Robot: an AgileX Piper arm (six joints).
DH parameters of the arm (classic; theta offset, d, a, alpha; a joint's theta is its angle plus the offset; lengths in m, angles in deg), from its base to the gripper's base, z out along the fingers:
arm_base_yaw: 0 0.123 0 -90
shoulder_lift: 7.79 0 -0.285 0
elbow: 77.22 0 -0.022 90
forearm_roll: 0 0.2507 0 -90
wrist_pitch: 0 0 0 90
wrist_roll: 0 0.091 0 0
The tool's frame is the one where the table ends.
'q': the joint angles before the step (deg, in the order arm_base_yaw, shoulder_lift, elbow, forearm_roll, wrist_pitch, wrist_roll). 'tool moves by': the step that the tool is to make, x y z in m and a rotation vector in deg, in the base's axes. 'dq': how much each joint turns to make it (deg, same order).
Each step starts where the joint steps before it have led.
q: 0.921, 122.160, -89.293, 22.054, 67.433, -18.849
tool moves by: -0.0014, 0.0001, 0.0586, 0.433, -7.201, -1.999
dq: -0.048, -6.529, -2.824, 0.118, 1.360, 2.534
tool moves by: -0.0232, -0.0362, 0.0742, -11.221, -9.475, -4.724
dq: -2.766, -10.536, -1.368, -12.249, 1.002, 5.134
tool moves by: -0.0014, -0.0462, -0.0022, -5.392, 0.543, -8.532
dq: -5.472, 0.225, -0.048, -6.379, -0.501, 3.886
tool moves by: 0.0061, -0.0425, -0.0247, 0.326, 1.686, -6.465
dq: -5.932, 3.714, 0.003, -0.061, -2.029, 0.431
